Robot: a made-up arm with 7 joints.
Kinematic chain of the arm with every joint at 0, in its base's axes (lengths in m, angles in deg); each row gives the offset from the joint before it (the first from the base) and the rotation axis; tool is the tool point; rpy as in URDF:
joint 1: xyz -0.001 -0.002 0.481 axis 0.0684 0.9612 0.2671
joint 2: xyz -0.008 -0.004 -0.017 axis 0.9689 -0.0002 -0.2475
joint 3: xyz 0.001 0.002 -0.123 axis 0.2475 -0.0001 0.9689
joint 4: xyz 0.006 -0.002 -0.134 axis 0.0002 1 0
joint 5: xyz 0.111 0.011 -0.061 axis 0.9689 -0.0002 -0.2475
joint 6: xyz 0.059 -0.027 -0.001 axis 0.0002 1 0
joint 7: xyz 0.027 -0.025 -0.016 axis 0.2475 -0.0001 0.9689
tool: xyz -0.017 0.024 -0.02 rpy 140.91 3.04 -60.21
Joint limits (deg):
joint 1: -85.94..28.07
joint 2: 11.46..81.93
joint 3: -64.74..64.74
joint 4: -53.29..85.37
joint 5: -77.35..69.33
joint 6: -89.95..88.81
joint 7: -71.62..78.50
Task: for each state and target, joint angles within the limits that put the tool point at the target. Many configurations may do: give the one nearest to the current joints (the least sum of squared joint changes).
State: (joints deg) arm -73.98 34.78 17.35 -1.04 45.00 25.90 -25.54
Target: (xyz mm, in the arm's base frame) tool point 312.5 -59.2 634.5
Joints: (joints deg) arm -81.80 18.77 -1.12 -29.27 41.93 25.03 -22.95
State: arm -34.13 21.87 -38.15 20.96 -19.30 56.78 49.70
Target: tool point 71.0 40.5 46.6
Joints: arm -10.94 21.43 -38.99 47.76 -5.18 31.49 43.25
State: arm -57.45 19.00 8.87 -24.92 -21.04 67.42 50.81
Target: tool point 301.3 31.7 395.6
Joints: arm -42.87 23.31 13.47 -20.04 -20.21 67.56 49.86
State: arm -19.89 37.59 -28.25 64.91 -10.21 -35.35 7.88
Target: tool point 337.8 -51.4 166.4
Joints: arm -39.99 18.77 -31.55 35.29 -15.21 -36.75 10.17
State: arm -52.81 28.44 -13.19 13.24 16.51 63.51 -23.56
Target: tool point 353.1 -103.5 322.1
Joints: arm -52.32 12.06 -23.30 2.07 13.39 67.09 -20.68
